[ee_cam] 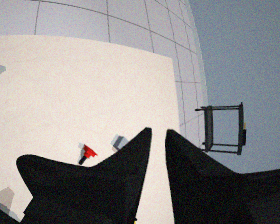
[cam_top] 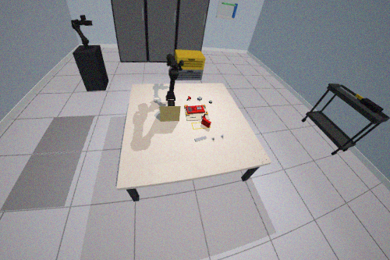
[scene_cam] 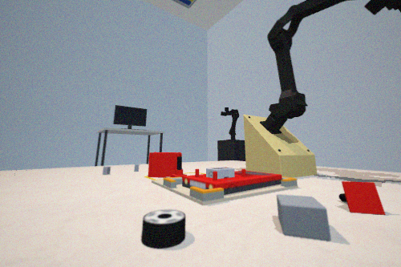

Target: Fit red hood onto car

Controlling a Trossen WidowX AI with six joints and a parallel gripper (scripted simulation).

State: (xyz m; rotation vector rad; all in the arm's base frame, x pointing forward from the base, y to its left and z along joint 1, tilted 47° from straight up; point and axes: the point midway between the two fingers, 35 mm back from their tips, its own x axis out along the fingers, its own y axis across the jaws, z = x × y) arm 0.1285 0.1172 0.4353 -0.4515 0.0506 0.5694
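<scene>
Right now my gripper tip is 170 mm short of the red hood, 550 mm to the left of it and 310 mm above it. Round my gripper tip: jig (130 mm ahead, 350 mm to the right, 330 mm below); grey engine block (160 mm ahead, 320 mm to the right, 320 mm below); black wheel (350 mm ahead, 210 mm to the right, 330 mm below).
</scene>
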